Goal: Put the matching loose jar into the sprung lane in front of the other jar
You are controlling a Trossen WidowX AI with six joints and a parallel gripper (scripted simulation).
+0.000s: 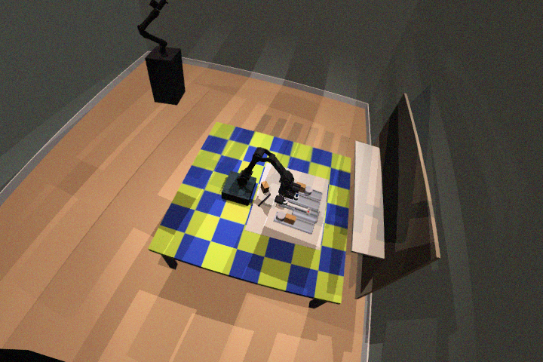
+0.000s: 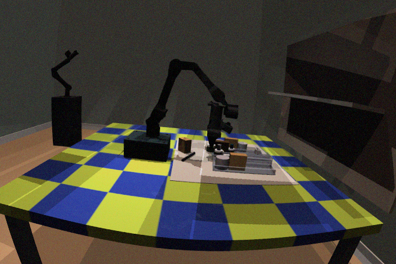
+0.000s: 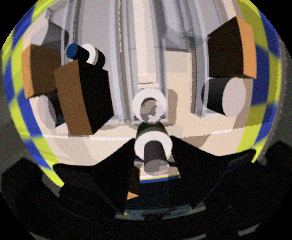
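My gripper tip is 110 mm past the black pen and 50 mm above it.
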